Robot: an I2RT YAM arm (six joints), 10 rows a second.
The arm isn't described. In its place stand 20 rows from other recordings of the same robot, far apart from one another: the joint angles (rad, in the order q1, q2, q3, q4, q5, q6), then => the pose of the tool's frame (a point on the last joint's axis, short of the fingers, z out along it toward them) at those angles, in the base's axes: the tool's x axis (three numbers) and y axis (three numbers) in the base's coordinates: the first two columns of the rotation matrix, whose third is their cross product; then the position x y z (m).
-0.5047 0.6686 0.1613 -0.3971 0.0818 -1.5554 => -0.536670 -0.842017 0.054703 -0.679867 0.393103 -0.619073 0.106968 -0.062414 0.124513
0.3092 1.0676 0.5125 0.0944 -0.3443 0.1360 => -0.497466 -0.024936 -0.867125 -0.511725 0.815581 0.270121 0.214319 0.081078 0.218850
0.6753 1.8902 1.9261 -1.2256 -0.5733 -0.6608 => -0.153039 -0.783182 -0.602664 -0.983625 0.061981 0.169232 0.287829 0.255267 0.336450
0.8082 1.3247 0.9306 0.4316 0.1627 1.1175 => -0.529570 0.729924 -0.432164 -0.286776 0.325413 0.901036 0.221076 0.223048 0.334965
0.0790 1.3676 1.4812 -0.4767 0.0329 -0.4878 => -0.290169 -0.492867 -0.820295 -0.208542 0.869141 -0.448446 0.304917 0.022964 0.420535
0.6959 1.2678 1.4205 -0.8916 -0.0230 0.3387 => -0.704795 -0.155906 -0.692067 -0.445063 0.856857 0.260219 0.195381 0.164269 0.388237
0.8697 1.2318 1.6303 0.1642 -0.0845 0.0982 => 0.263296 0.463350 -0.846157 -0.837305 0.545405 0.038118 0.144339 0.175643 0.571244
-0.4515 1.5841 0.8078 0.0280 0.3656 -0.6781 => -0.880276 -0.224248 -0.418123 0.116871 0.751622 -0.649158 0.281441 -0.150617 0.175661
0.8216 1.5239 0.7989 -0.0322 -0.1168 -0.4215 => -0.105725 -0.710311 -0.695903 -0.907621 0.354843 -0.224300 0.208272 0.230017 0.184537
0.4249 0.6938 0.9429 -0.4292 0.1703 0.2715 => -0.225434 0.188092 -0.955929 -0.201272 0.951029 0.234593 0.136412 0.055099 0.381328
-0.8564 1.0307 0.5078 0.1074 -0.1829 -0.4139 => -0.497053 -0.030461 -0.867185 0.473982 0.827583 -0.300746 0.153091 -0.166651 0.225555
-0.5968 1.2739 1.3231 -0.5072 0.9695 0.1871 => -0.186408 0.253874 -0.949105 0.981499 0.005124 -0.191399 0.205964 -0.175433 0.396304
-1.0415 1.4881 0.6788 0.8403 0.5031 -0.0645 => -0.048808 -0.028399 -0.998404 0.998470 0.024614 -0.049511 0.144645 -0.281262 0.243928
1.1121 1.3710 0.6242 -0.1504 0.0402 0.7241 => -0.845389 -0.216981 -0.488095 -0.433547 0.812502 0.389714 0.114859 0.229361 0.164216
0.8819 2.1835 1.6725 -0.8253 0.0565 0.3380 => -0.836109 -0.494523 -0.237420 -0.514215 0.857290 0.025232 0.281456 0.338626 0.155452
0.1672 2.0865 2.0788 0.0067 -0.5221 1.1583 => -0.583047 0.706897 -0.400440 -0.254066 0.309522 0.916322 0.490566 0.100801 0.401173
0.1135 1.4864 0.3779 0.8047 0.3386 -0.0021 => -0.297660 -0.035924 -0.953996 0.207466 0.972976 -0.101371 0.263015 0.018080 0.151858
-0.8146 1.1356 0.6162 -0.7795 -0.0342 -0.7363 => -0.973742 0.054202 -0.221110 0.090164 0.983642 -0.155946 0.124805 -0.130542 0.177819
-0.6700 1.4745 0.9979 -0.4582 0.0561 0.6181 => -0.139487 0.848656 -0.510221 0.891978 0.331444 0.307442 0.237752 -0.190907 0.229070
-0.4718 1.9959 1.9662 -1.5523 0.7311 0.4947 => -0.626441 0.716415 -0.307117 0.714787 0.370840 -0.592923 0.322717 -0.191345 0.306207
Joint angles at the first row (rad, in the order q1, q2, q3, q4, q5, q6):
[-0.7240 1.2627 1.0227 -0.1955 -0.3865 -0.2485]
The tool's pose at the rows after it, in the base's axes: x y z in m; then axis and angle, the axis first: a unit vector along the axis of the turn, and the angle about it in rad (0 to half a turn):
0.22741 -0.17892 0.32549 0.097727 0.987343 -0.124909 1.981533
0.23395 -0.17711 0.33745 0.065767 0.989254 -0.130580 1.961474
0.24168 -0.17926 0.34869 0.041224 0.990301 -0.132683 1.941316
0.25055 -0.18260 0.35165 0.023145 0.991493 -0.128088 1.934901
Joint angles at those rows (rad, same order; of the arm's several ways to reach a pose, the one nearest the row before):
[-0.7138 1.2601 1.0370 -0.1979 -0.3934 -0.2597]
[-0.6960 1.2744 1.0856 -0.2107 -0.4064 -0.2916]
[-0.6870 1.3035 1.1430 -0.2198 -0.4254 -0.3134]
[-0.6790 1.3399 1.1806 -0.2192 -0.4428 -0.3292]

